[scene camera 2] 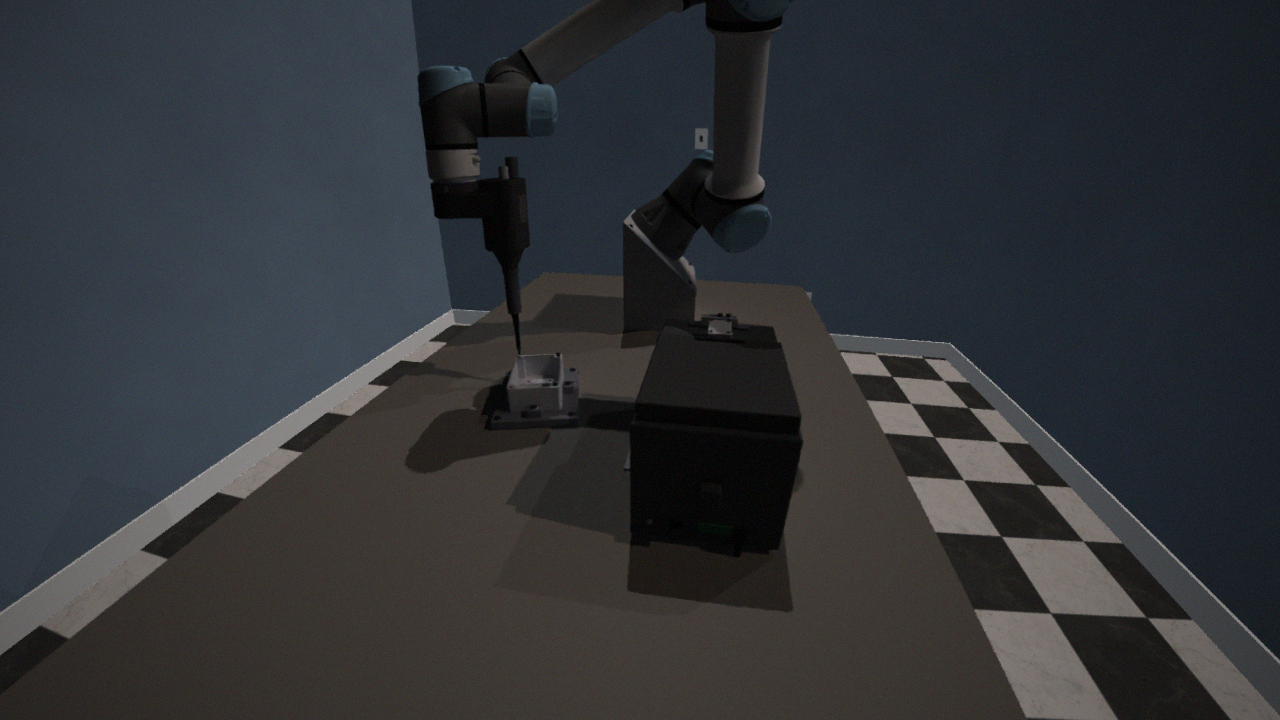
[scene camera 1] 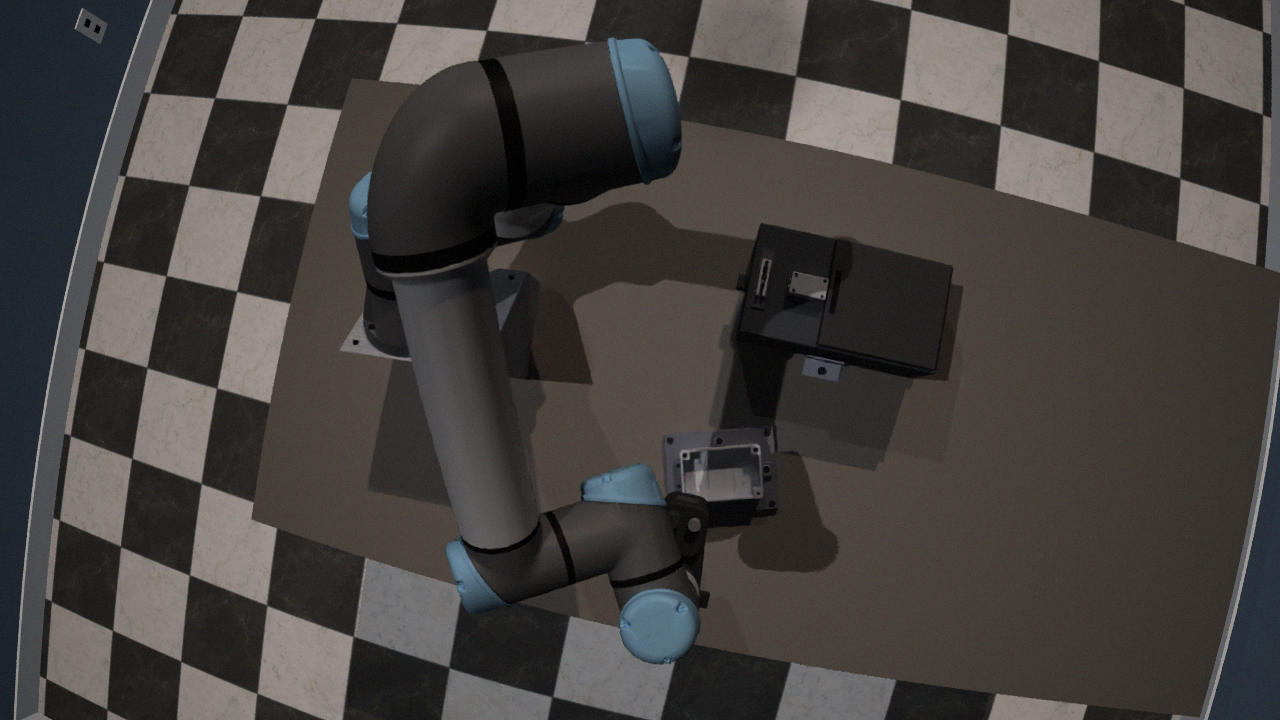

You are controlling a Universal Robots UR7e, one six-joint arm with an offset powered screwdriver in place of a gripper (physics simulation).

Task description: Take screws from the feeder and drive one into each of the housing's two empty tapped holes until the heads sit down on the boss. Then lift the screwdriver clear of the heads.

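Observation:
The light grey open-topped housing (scene camera 1: 720,449) (scene camera 2: 534,398) sits on a grey fixture plate (scene camera 1: 698,439) (scene camera 2: 556,419). Dark spots show at its corners; I cannot tell holes from screw heads. My screwdriver (scene camera 1: 687,519) (scene camera 2: 518,351) stands upright over the housing's lower-left corner in scene camera 1, which is the rear-left corner in scene camera 2. Its tip is at or just above the rim; contact is too small to tell. In scene camera 1 the tool body hides the tip and that corner. Whether the tip carries a screw cannot be seen. The black screw feeder (scene camera 1: 886,308) (scene camera 2: 716,483) stands apart from the housing.
A small light plate (scene camera 1: 808,285) (scene camera 2: 719,327) with dark dots sits on top of the feeder, beside a narrow slotted rail (scene camera 1: 762,282). A small bracket (scene camera 1: 822,368) sticks out from the feeder's side. The robot's base (scene camera 2: 657,286) stands at the table's far end.

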